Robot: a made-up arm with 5 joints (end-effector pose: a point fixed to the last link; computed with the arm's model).
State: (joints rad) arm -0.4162 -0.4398 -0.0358 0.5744 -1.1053
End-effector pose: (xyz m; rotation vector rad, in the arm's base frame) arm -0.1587 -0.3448 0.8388 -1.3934 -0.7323 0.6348
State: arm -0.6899 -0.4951 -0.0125 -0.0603 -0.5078
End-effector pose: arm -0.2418 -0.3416 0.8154 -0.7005 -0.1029 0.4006
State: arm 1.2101 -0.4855 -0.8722 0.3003 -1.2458
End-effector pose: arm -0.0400 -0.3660 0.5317 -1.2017 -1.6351 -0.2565
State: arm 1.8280 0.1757 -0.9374 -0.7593 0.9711
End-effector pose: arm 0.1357 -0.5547 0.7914 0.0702 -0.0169 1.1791
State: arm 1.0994 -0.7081 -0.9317 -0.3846 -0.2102
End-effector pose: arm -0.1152 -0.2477 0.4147 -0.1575 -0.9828 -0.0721
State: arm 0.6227 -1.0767 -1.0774 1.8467 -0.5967
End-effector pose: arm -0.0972 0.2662 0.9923 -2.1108 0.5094 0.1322
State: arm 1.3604 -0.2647 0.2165 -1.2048 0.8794
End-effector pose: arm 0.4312 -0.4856 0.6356 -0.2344 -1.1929 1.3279
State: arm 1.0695 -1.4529 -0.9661 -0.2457 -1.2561
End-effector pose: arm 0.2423 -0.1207 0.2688 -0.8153 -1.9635 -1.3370
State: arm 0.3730 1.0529 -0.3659 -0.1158 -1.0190
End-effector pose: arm 0.1798 -0.4996 0.5387 0.1333 -0.4078 0.8375
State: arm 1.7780 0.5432 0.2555 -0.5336 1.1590
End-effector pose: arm 0.2229 -0.5509 0.9040 -0.6020 -0.5273 1.2753
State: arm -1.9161 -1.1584 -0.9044 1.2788 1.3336
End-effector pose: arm 0.3690 0.2183 0.3982 1.0797 -2.2070 0.0352
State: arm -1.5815 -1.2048 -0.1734 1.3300 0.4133
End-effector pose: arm 0.1084 0.4442 0.9099 -2.1207 1.7089 0.5370
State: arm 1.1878 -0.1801 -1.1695 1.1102 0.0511
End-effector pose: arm -0.1458 -0.0521 1.1644 -1.4117 0.2855 0.3097
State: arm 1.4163 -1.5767 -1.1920 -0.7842 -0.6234
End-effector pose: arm 0.4382 0.0591 0.3324 0.3373 -2.1408 -0.9129
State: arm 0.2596 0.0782 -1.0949 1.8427 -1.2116
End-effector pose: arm 0.4219 -0.0723 1.1060 -1.3374 -0.3939 2.1476
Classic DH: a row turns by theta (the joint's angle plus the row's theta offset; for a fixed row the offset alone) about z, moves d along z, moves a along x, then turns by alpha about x. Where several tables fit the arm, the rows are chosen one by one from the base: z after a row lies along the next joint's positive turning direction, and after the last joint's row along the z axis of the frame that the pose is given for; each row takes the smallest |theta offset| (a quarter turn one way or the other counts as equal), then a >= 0, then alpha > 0; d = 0 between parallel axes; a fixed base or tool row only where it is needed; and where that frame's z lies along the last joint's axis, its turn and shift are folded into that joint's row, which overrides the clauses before.
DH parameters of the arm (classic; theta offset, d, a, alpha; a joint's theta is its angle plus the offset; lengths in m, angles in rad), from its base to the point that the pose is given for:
base (fixed): 0 0.7204 0.1034 1.5708
joint 1: -0.7015 -0.0192 0.1341 -2.4095
joint 2: 0 -0.027 0.0079 2.4095
joint 3: -0.8693 0.0337 -0.0191 1.5708
joint 4: 0 0.0624 -0.0568 1.5708
joint 5: 1.4357 -0.4483 0.2399 -1.1992
tool (fixed): -2.5613 0.1369 0 0

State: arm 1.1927 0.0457 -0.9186 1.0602 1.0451
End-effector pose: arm 0.0050 0.0544 1.2549 -1.0074 1.0308 0.0105
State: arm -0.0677 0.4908 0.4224 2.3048 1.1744
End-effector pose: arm 0.0327 0.4148 0.8230 -1.8201 1.2036 -0.5698
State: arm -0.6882 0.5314 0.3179 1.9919 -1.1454
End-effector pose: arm 0.2310 -0.1644 1.0405 -1.3948 -0.6260 1.9530
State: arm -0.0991 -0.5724 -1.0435 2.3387 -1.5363
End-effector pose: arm 0.3919 0.1321 1.0256 -1.4792 -0.1148 2.4956
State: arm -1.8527 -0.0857 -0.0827 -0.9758 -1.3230
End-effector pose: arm -0.3414 -0.1239 0.9867 -0.2898 0.6264 -0.3075
